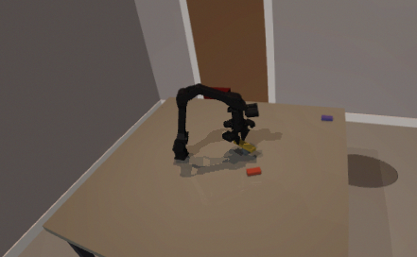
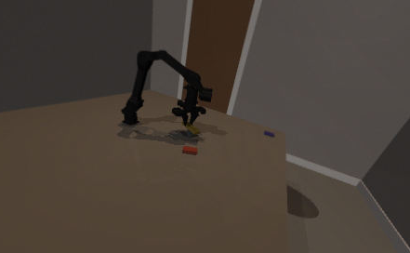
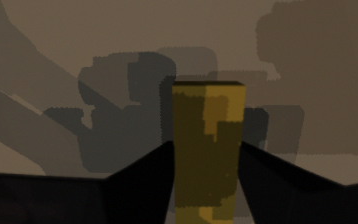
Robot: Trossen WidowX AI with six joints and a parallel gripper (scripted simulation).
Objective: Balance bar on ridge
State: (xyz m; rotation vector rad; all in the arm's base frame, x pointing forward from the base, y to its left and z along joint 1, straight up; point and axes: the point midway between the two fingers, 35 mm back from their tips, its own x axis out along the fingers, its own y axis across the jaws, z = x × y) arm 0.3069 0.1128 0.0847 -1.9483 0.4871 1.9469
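Now: gripper tip 30 mm short of the yellow bar and 10 mm to the left of it. Also, from my gripper tip: red block: 150 mm to the right, 110 mm ahead, 40 mm below; small purple block: 430 mm ahead, 390 mm to the left, 40 mm below.
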